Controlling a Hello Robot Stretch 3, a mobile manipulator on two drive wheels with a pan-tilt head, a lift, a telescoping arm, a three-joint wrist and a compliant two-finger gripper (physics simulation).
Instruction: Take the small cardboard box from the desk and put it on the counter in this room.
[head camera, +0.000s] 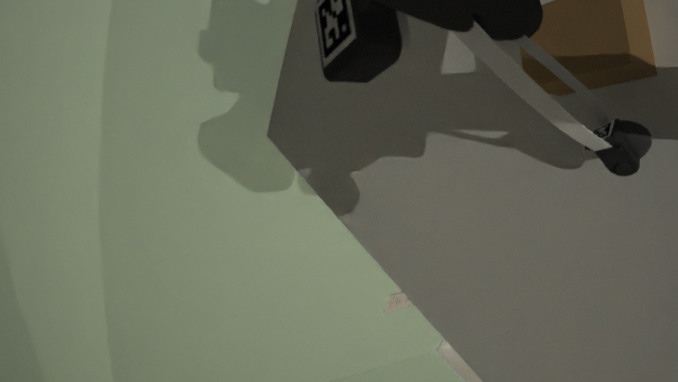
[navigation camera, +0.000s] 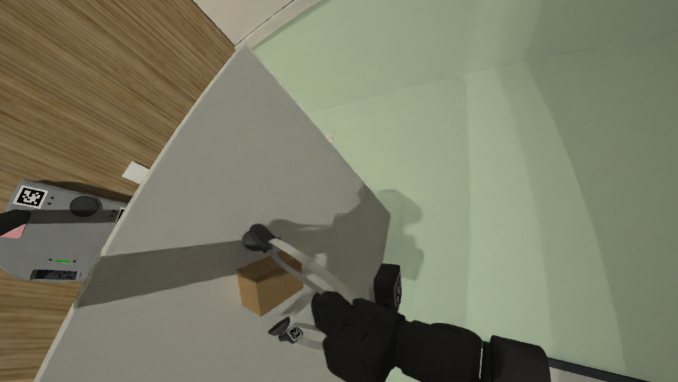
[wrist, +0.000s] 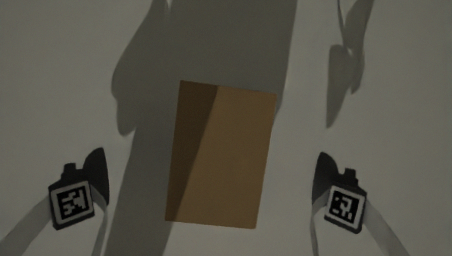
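Note:
The small cardboard box (head camera: 585, 30) (navigation camera: 282, 290) (wrist: 225, 150) is plain brown and rests on the grey desk (head camera: 500, 240) (navigation camera: 240, 150) (wrist: 410, 100). My gripper (navigation camera: 270, 282) (wrist: 213, 170) is open, with its fingers wide apart. In the wrist view the box lies between the two fingers in the picture, with a gap on each side, and extends upward past the fingertips. In the head view one finger crosses in front of the box and part of the box is cut off at the top edge. The gripper's height over the desk is hard to tell. I cannot identify the counter.
A pale green wall (head camera: 200, 280) (navigation camera: 410, 130) borders the desk's far edges. My grey base (navigation camera: 55, 250) stands on the wood floor (navigation camera: 100, 90) beside the desk's near edge. A small white piece (navigation camera: 136, 172) shows at that edge. Shadows of my arm fall across the desk.

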